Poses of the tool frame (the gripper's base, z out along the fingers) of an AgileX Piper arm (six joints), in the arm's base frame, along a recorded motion.
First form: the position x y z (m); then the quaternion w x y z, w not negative.
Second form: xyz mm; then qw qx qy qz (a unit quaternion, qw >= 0). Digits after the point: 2 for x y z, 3 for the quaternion.
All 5 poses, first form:
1: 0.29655 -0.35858 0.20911 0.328 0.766 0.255 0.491
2: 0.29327 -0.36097 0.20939 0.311 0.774 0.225 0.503
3: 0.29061 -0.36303 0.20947 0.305 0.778 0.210 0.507
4: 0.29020 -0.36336 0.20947 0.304 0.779 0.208 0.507
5: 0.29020 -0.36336 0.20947 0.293 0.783 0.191 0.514
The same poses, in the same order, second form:
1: 296.55 -358.58 209.11 0.328 0.766 0.255 0.491
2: 293.27 -360.97 209.39 0.311 0.774 0.225 0.503
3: 290.61 -363.03 209.47 0.305 0.778 0.210 0.507
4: 290.20 -363.36 209.47 0.304 0.779 0.208 0.507
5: 290.20 -363.36 209.47 0.293 0.783 0.191 0.514
